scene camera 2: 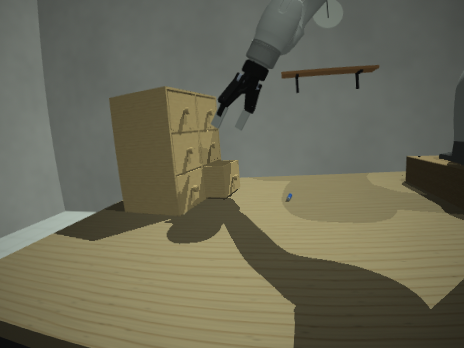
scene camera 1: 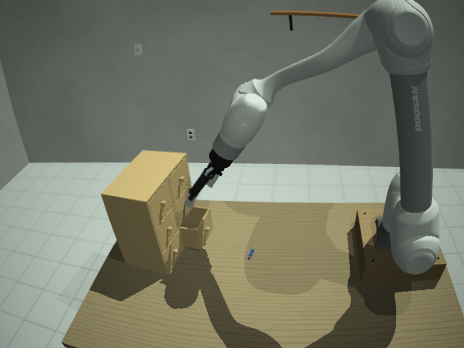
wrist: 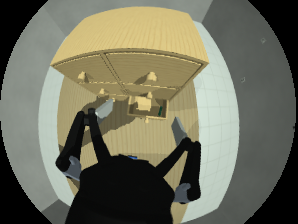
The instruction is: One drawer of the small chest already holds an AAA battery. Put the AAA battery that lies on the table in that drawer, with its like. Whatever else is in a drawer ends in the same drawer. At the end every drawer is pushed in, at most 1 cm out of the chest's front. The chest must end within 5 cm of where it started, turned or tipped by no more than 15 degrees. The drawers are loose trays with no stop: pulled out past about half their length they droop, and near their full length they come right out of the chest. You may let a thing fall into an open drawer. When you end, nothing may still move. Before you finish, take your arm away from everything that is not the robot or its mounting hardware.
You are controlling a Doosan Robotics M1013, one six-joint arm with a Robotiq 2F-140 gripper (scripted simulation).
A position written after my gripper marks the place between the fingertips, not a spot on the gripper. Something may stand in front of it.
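Note:
My gripper (scene camera 2: 227, 127) is visible, also at (scene camera 1: 198, 195) and (wrist: 143, 113). A small wooden chest (scene camera 2: 142, 133) appears too, with further views of the chest at (scene camera 1: 126, 198) and (wrist: 177, 35). Also visible: a drawer (scene camera 2: 221, 178), a drawer (scene camera 2: 187, 182), a drawer (scene camera 2: 184, 157) and a drawer (scene camera 2: 181, 117).

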